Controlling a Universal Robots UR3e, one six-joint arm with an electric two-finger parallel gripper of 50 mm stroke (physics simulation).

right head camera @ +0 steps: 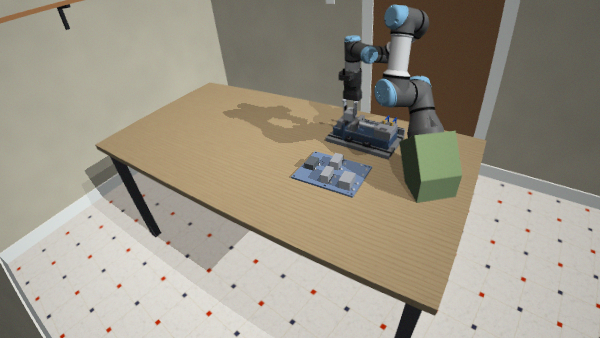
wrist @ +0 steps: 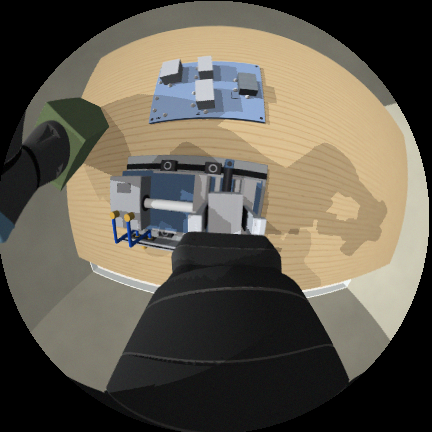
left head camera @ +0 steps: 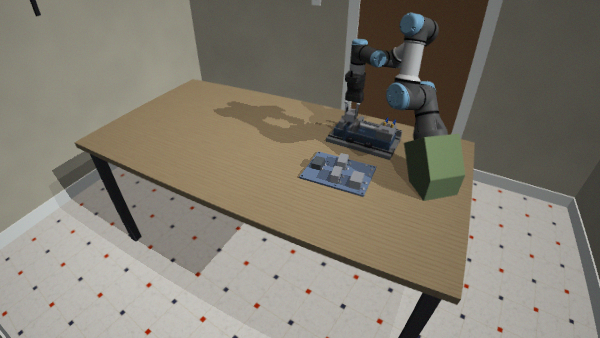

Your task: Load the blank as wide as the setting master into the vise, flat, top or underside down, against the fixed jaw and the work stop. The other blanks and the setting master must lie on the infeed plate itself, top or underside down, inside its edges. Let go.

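Seen in the pictures: gripper, fingertip midpoint: (right head camera: 350, 114) (wrist: 224, 212) (left head camera: 351, 115); arm's base, origin of the base link: (right head camera: 426, 136) (wrist: 48, 149) (left head camera: 430, 138).
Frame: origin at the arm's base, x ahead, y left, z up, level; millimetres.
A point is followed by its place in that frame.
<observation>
A light grey blank (left head camera: 350, 115) {x 352, y -84, z -37 mm} (right head camera: 349, 114) {x 348, y -84, z -37 mm} (wrist: 225, 212) {x 357, y -104, z -33 mm} is held between the two fingers of my gripper (left head camera: 352, 108) {x 357, y -108, z -49 mm} (right head camera: 350, 107) {x 357, y -108, z -49 mm} (wrist: 224, 212) {x 357, y -108, z -49 mm}, at the left end of the vise (left head camera: 369, 140) {x 247, y -58, z -119 mm} (right head camera: 366, 138) {x 254, y -59, z -116 mm} (wrist: 172, 220) {x 272, y -145, z -105 mm} in the head views. Its top looks level; its underside and any contact with the jaw or stop are hidden. The blue infeed plate (left head camera: 320, 178) {x 341, y 235, z -156 mm} (right head camera: 311, 178) {x 342, y 235, z -157 mm} (wrist: 175, 107) {x 236, y 91, z -156 mm} bears a darker grey block (left head camera: 318, 162) {x 378, y 177, z -131 mm} (right head camera: 312, 162) {x 375, y 175, z -132 mm} (wrist: 247, 84) {x 385, y 151, z -132 mm}, seemingly the setting master, and three light grey blanks (left head camera: 356, 180) {x 204, y 224, z -121 mm} (right head camera: 346, 180) {x 201, y 221, z -121 mm} (wrist: 204, 93) {x 302, y 104, z -121 mm}, all apart and inside its edges.
A green block (left head camera: 435, 167) {x -46, y 127, z -36 mm} (right head camera: 432, 167) {x -61, y 116, z -38 mm} (wrist: 82, 130) {x 74, y 29, z -48 mm} stands right of the vise in the head views, near the arm's base. Blue bent handles with yellow ends (wrist: 122, 232) rise at the vise's other end. A pale screw (wrist: 170, 204) {x 276, y -111, z -79 mm} runs along the vise. A dark rod (wrist: 228, 175) {x 358, y -61, z -69 mm} lies beside the held blank.
</observation>
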